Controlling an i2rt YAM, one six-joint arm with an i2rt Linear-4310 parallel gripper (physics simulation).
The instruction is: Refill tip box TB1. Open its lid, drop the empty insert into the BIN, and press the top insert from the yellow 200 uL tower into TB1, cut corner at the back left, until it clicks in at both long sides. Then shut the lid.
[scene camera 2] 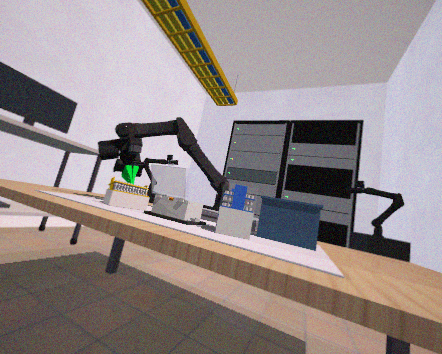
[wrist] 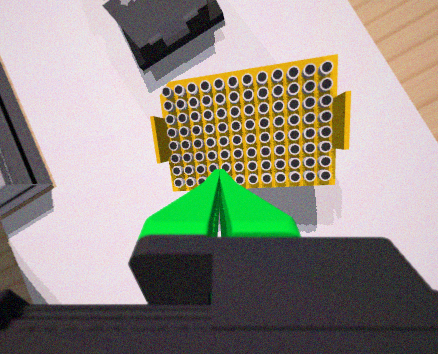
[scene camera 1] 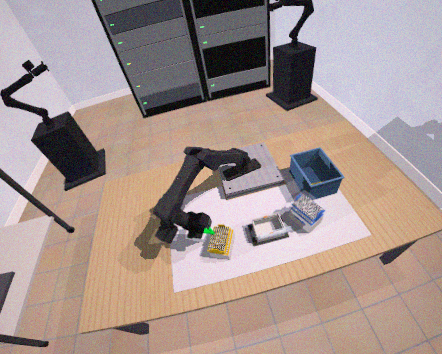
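Observation:
My gripper (scene camera 1: 213,233) (scene camera 2: 132,183) (wrist: 219,177) has its green fingers shut with nothing between them. Its tips are just above one long edge of the yellow tip insert (scene camera 1: 220,239) (scene camera 2: 131,189) (wrist: 250,125), which sits on top of the yellow tower; whether they touch it I cannot tell. The tower's white base (scene camera 2: 127,200) shows below the insert. Tip box TB1 (scene camera 2: 170,208) stands beside the tower with its lid (scene camera 2: 169,181) upright and open. In scene camera 1 its inside (scene camera 1: 267,229) looks hollow. The blue BIN (scene camera 1: 327,186) (scene camera 2: 289,225) stands at the far right.
A blue tip tower (scene camera 1: 308,207) (scene camera 2: 235,222) stands between TB1 and the BIN. A grey base plate (scene camera 1: 267,175) lies under the arm's foot. The tower and TB1 stand on a white mat (scene camera 1: 200,277) (wrist: 90,200) on the wooden table (scene camera 1: 125,300).

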